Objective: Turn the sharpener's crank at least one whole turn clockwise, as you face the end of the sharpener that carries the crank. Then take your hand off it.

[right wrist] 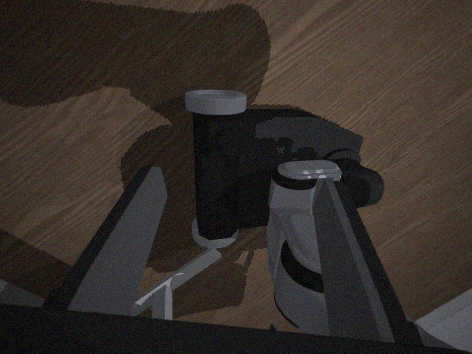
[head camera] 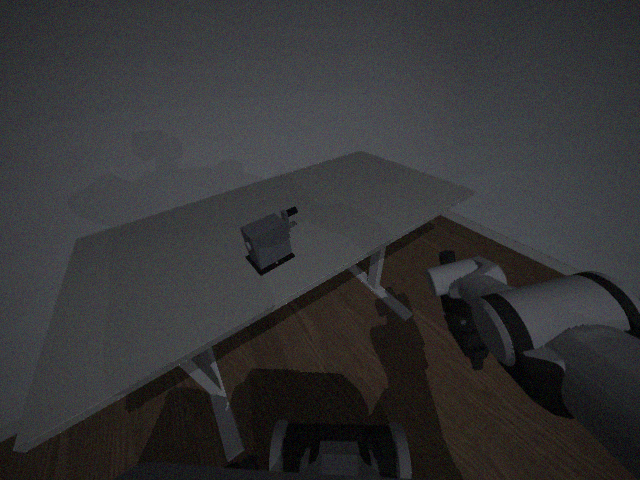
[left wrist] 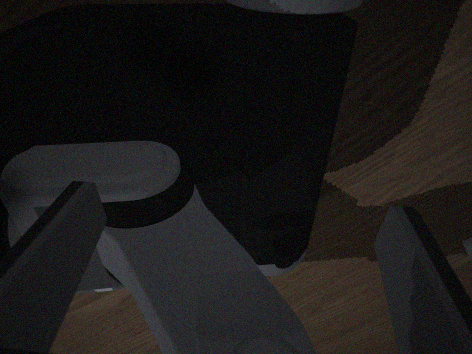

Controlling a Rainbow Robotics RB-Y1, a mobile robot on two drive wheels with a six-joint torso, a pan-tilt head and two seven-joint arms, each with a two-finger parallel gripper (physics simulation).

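Places are measured from the robot's base along level axes (x back, y left, z down), in metres.
Pixels of known places: left gripper, fingertip midpoint: (left wrist: 238,212); right gripper, fingertip midpoint: (right wrist: 240,187) (head camera: 469,355).
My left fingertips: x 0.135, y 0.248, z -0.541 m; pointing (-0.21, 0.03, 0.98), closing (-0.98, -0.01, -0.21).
Behind a point stands the place of what it marks.
The grey box-shaped sharpener (head camera: 268,240) {x -0.326, y 0.190, z -1.048 m} stands upright on its dark base near the middle of the table in the head view. Its crank (head camera: 284,219) {x -0.399, y 0.151, z -1.070 m}, with a black handle knob (head camera: 292,210) {x -0.421, y 0.127, z -1.088 m}, is on the end facing right. Neither gripper is near it. My right gripper (right wrist: 240,187) {x -0.104, y -0.355, z -0.814 m} is open and empty; in the head view its arm is off the right of the table, beyond the front edge, with the fingers not clearly visible. My left gripper (left wrist: 238,212) {x 0.135, y 0.248, z -0.541 m} is open and empty over the robot's own base and does not show in the head view. The sharpener shows in neither wrist view.
The pale table (head camera: 139,289) {x -0.230, y 0.582, z -0.950 m} runs diagonally across the head view, on white legs (head camera: 227,428). My right arm (head camera: 568,310) {x 0.036, y -0.231, z -1.243 m} is above the wooden floor (head camera: 491,418) {x -0.140, y -0.780, z 0.000 m} at the right. The robot's dark wheeled base (left wrist: 250,100) {x 0.068, y 0.125, z -0.184 m} (right wrist: 230,165) {x 0.036, y -0.072, z -0.191 m} is below both wrists. The scene is dim.
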